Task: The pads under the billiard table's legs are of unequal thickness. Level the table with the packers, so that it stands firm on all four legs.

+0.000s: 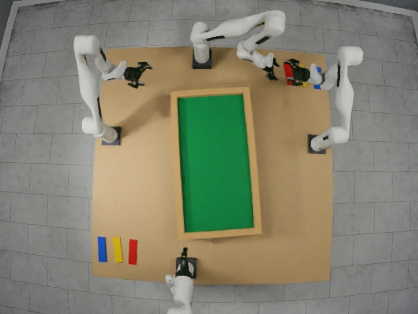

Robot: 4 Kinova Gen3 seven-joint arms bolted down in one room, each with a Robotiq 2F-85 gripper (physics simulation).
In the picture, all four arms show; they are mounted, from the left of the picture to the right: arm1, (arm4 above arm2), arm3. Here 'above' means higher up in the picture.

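Observation:
The billiard table has green cloth and a wooden rim and stands in the middle; its legs and pads are hidden beneath it. A blue packer, a yellow packer and a red packer lie side by side at bottom left. Another red packer, a yellow one and a blue one lie at top right, partly hidden by arm3. Arm1's gripper is open at top left. Arm3's gripper is open over the top-right red packer. Arm4's gripper is open just left of it. Arm2's gripper is edge-on below the table.
The arms' dark base plates stand around the billiard table on a tan board. Arm4's forearm reaches across the top. The grippers of arm3 and arm4 are close together at top right. Grey tiled floor surrounds the board.

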